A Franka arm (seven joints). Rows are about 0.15 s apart.
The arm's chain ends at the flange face. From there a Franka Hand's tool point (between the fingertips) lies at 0.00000 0.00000 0.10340 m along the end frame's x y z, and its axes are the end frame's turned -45 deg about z.
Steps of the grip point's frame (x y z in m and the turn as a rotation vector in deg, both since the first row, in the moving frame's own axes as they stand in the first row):
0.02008, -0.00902, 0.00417, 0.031, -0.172, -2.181
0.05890, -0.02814, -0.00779, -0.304, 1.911, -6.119
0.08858, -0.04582, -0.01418, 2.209, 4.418, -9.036
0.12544, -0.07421, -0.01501, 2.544, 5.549, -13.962
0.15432, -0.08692, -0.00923, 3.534, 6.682, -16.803
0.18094, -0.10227, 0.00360, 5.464, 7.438, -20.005
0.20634, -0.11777, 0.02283, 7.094, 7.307, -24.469
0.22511, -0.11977, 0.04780, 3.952, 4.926, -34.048
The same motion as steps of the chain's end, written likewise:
0.00808, -0.02076, 0.00417, -0.100, -0.144, -2.181
0.01904, -0.05935, -0.00773, 1.136, 1.566, -6.119
0.02810, -0.08640, -0.01380, 4.686, 1.562, -9.036
0.03369, -0.13050, -0.01443, 5.723, 2.125, -13.962
0.04561, -0.15719, -0.00834, 7.224, 2.226, -16.803
0.05601, -0.18376, 0.00493, 9.123, 1.396, -20.005
0.06622, -0.21139, 0.02443, 10.183, 0.151, -24.469
0.07658, -0.23286, 0.04841, 6.278, 0.689, -34.048

